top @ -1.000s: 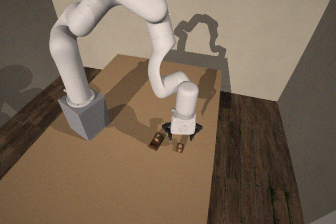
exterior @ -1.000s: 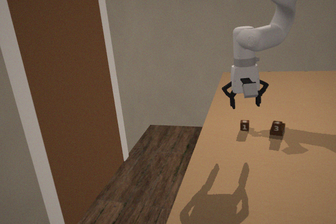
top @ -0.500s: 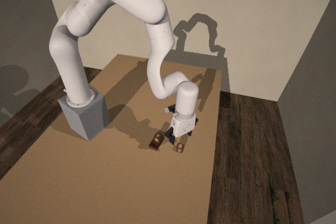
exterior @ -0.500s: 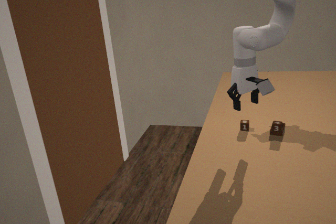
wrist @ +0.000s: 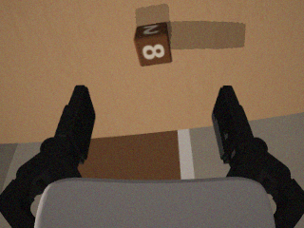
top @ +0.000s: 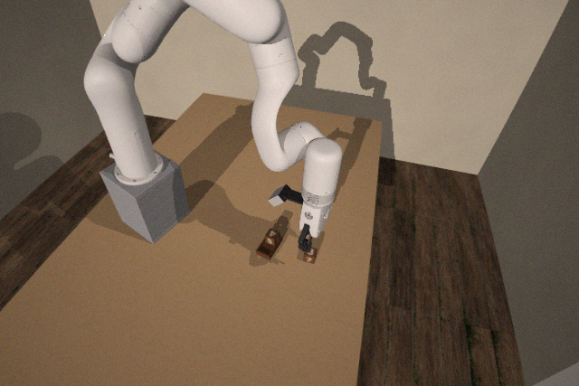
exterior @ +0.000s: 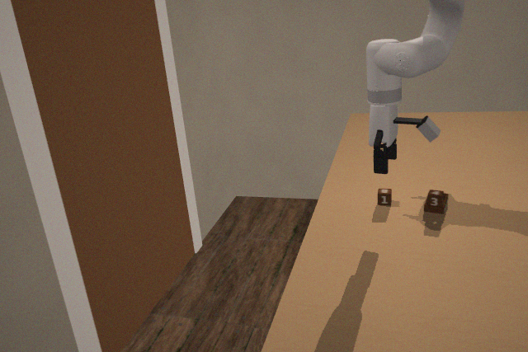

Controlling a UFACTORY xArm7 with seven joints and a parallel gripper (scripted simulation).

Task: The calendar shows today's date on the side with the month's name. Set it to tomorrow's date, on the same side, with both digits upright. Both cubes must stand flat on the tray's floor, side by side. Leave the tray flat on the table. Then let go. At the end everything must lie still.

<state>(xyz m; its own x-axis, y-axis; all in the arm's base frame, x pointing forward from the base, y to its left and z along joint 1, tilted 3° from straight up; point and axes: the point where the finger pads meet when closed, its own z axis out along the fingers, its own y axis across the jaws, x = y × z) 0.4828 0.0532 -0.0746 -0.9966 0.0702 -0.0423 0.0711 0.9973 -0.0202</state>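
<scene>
My gripper is now 90 mm above the digit cube. The rest, counted from my hand: brown calendar tray (120 mm behind, 10 mm to the right, 100 mm below).
</scene>
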